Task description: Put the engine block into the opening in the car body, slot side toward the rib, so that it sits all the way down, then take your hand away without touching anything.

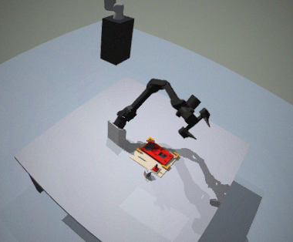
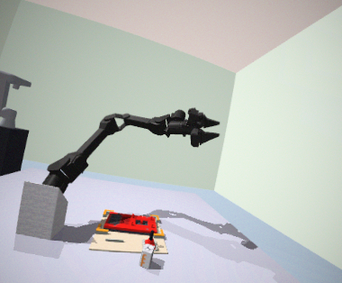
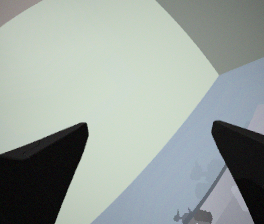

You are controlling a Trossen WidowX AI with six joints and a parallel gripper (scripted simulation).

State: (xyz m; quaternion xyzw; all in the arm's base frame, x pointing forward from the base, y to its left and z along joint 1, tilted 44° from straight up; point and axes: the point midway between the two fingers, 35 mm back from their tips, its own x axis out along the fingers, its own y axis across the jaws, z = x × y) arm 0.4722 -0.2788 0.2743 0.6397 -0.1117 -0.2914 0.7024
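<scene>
The engine block lies 440 mm below my gripper tip, 210 mm behind it and 80 mm to the right of it.
</scene>
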